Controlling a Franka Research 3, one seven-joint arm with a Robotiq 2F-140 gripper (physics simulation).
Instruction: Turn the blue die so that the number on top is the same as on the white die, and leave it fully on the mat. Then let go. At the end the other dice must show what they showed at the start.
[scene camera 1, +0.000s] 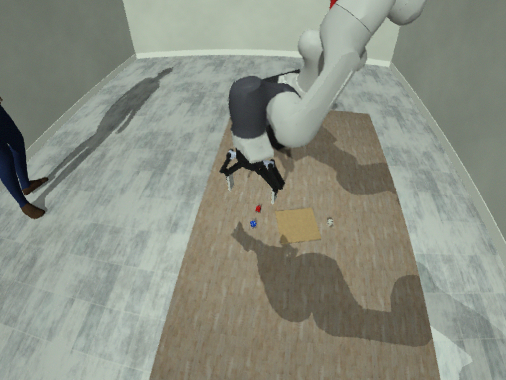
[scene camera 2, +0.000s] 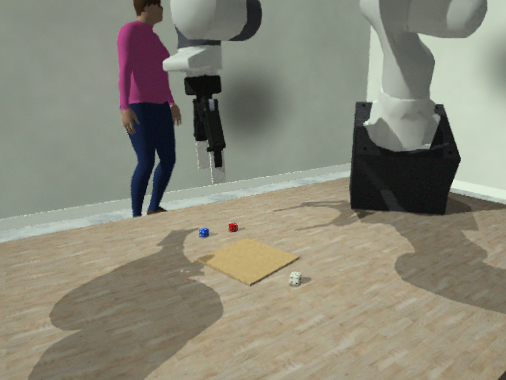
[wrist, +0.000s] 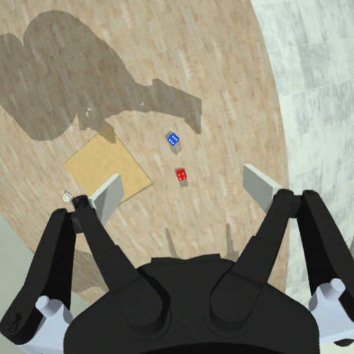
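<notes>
The blue die (scene camera 1: 253, 224) (scene camera 2: 204, 232) (wrist: 173, 139) lies on the wooden surface, off the tan mat (scene camera 1: 300, 225) (scene camera 2: 250, 260) (wrist: 105, 165). Its upper face shows several white pips in the wrist view. The red die (scene camera 1: 258, 208) (scene camera 2: 233, 227) (wrist: 181, 174) lies near it, also off the mat. The white die (scene camera 1: 330, 222) (scene camera 2: 295, 279) (wrist: 67, 197) lies beyond the mat's opposite side; its top number is too small to read surely. My gripper (scene camera 1: 252, 194) (scene camera 2: 210, 174) (wrist: 182, 179) is open and empty, pointing down high above the surface near the red and blue dice.
The wooden surface (scene camera 1: 225, 320) (scene camera 2: 375, 340) (wrist: 215, 55) bears the dice and mat. The arm's black base (scene camera 2: 400, 185) stands at the back right in scene camera 2. A person (scene camera 1: 12, 155) (scene camera 2: 150, 100) stands beyond the surface. Arm shadows fall across the wood and one mat corner.
</notes>
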